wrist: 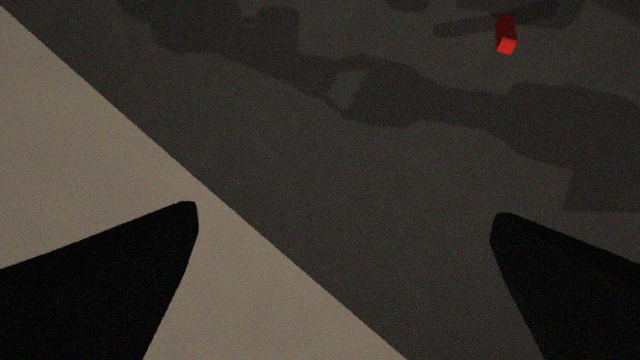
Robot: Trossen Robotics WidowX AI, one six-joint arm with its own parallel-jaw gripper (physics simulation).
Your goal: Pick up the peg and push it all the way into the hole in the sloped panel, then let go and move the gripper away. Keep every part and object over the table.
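Places are measured from the arm's base along level axes (x down, y right, z back), in centimetres.
Pixels of known places: gripper, fingertip midpoint: [345, 221].
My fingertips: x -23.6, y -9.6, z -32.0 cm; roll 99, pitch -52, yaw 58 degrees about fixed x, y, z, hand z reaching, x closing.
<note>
Behind a point stands the place of what it marks.
A small red square-sided bar [506, 31] @(x 3.9, y -7.5, z -26.2 cm), which looks like the peg, shows near the top right of the wrist view. One end face is bright red and its long side is dark red. It is far beyond the fingertips and apart from them. My gripper [345, 221] @(x -23.6, y -9.6, z -32.0 cm) is open, with its two black fingers wide apart at the lower left and lower right and nothing between them. The sloped panel and its hole cannot be made out in this view.
A dark grey surface [350, 175] @(x 10.0, y -35.8, z -23.8 cm), apparently the table top, carries broad shadows. Its straight edge runs diagonally from the upper left to the bottom middle. A beige surface [75, 150] lies beyond that edge on the left.
</note>
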